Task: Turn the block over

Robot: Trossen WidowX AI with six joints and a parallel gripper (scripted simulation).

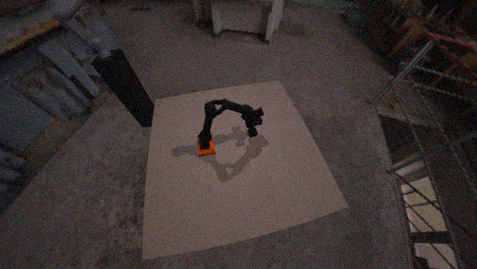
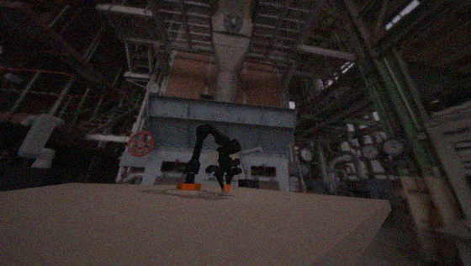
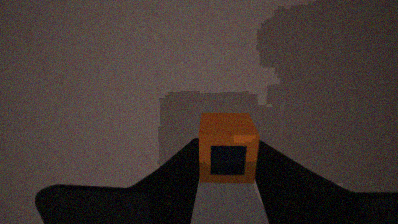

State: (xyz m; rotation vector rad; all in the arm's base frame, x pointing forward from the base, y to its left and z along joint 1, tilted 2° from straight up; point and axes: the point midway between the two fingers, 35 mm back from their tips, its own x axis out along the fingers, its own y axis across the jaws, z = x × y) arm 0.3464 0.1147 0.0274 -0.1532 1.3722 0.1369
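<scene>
Right now the orange block is 10 mm above my gripper tip.
</scene>
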